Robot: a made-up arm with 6 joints. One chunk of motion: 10 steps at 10 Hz.
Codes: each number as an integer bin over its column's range. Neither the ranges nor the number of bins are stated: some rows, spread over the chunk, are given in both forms.
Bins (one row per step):
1: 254 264 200 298 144 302
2: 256 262 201 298 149 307
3: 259 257 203 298 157 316
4: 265 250 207 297 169 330
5: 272 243 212 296 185 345
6: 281 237 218 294 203 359
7: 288 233 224 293 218 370
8: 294 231 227 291 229 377
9: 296 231 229 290 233 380
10: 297 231 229 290 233 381
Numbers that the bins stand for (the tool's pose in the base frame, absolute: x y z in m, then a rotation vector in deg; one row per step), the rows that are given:
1: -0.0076 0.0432 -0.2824 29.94 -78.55 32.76
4: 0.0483 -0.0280 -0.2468 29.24 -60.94 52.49
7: 0.1654 -0.1145 -0.1603 26.42 -26.42 80.67
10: 0.2112 -0.1247 -0.1348 24.31 -15.85 88.41
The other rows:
2: 0.0025 0.0331 -0.2773 29.94 -75.03 36.28
3: 0.0178 0.0076 -0.2671 29.94 -69.39 42.62
5: 0.0840 -0.0636 -0.2213 28.53 -49.67 63.05
6: 0.1297 -0.0941 -0.1908 27.12 -36.99 72.92
8: 0.1959 -0.1247 -0.1450 25.01 -18.67 85.60
9: 0.2061 -0.1247 -0.1348 24.31 -15.85 87.71

